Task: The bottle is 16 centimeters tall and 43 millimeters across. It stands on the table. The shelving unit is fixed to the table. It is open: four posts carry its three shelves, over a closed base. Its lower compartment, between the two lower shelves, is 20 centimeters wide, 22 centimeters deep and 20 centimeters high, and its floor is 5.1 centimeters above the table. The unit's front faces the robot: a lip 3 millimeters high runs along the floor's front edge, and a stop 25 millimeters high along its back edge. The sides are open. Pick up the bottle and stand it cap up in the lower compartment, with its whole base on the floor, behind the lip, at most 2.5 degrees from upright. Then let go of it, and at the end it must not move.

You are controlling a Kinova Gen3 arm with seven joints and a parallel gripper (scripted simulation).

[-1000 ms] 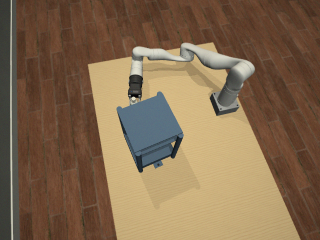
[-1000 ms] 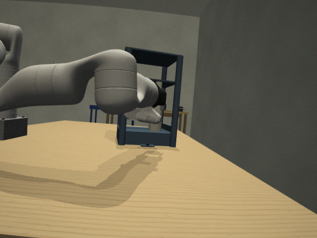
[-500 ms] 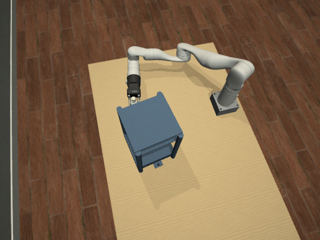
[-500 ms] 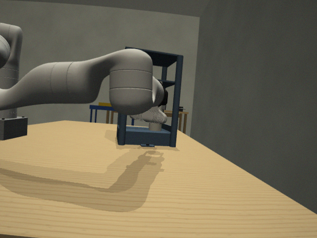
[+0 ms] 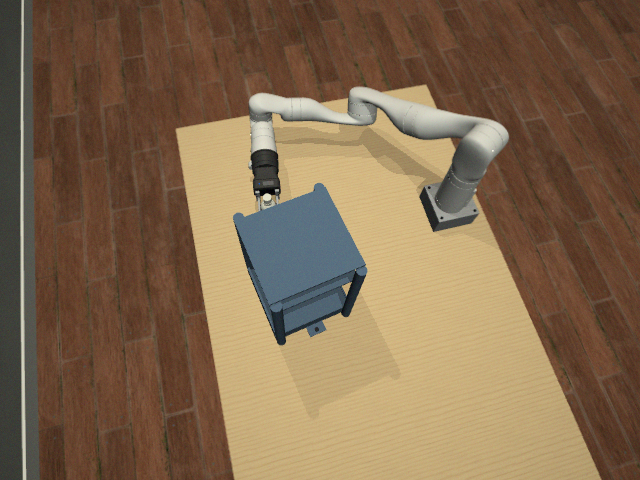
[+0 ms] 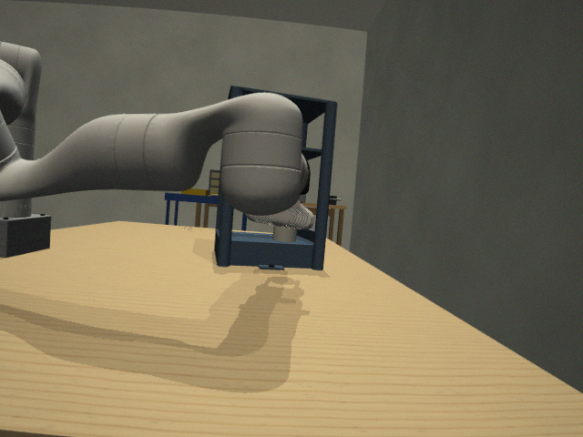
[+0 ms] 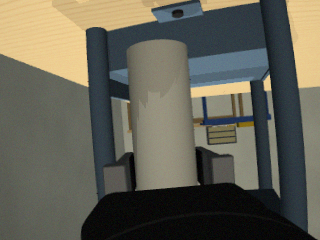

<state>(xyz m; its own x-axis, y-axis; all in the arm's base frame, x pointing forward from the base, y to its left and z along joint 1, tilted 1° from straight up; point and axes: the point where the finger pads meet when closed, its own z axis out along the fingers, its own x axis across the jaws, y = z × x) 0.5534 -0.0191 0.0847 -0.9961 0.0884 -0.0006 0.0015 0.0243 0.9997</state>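
My gripper is now 20 mm below the pale bottle. Round my hand: blue shelving unit: 50 mm behind, 200 mm to the left, 30 mm above.
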